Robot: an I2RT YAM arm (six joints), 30 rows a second.
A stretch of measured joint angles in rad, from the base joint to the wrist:
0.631 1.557 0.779 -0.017 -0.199 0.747
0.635 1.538 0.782 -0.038 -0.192 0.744
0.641 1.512 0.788 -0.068 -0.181 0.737
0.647 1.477 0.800 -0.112 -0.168 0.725
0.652 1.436 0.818 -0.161 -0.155 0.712
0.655 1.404 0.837 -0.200 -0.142 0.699
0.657 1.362 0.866 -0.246 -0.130 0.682
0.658 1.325 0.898 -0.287 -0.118 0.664
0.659 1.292 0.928 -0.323 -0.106 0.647
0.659 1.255 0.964 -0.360 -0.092 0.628
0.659 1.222 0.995 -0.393 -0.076 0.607
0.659 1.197 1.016 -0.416 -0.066 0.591
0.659 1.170 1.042 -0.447 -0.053 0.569
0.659 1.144 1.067 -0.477 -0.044 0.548
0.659 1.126 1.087 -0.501 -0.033 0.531
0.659 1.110 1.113 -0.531 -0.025 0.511
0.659 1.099 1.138 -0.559 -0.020 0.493
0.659 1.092 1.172 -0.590 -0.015 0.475
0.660 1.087 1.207 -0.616 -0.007 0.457
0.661 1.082 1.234 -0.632 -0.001 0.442
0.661 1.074 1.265 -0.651 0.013 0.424
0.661 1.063 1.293 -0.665 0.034 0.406
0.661 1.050 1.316 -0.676 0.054 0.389
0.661 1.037 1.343 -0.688 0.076 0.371
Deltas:
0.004 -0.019 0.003 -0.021 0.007 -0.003
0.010 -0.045 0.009 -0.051 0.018 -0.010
0.016 -0.080 0.021 -0.095 0.031 -0.022
0.021 -0.121 0.039 -0.144 0.044 -0.035
0.024 -0.153 0.058 -0.183 0.057 -0.048
0.026 -0.195 0.087 -0.229 0.069 -0.065
0.027 -0.232 0.119 -0.270 0.081 -0.083
0.028 -0.265 0.149 -0.306 0.093 -0.100
0.028 -0.302 0.185 -0.343 0.107 -0.119
0.028 -0.335 0.216 -0.376 0.123 -0.140
0.028 -0.360 0.237 -0.399 0.133 -0.156
0.028 -0.387 0.263 -0.430 0.146 -0.178
0.028 -0.413 0.288 -0.460 0.155 -0.199
0.028 -0.431 0.308 -0.484 0.166 -0.216
0.028 -0.447 0.334 -0.514 0.174 -0.236
0.028 -0.458 0.359 -0.542 0.179 -0.254
0.028 -0.465 0.393 -0.573 0.184 -0.272
0.029 -0.470 0.428 -0.599 0.192 -0.290
0.030 -0.475 0.455 -0.615 0.198 -0.305
0.030 -0.483 0.486 -0.634 0.212 -0.323
0.030 -0.494 0.514 -0.648 0.233 -0.341
0.030 -0.507 0.537 -0.659 0.253 -0.358
0.030 -0.520 0.564 -0.671 0.275 -0.376

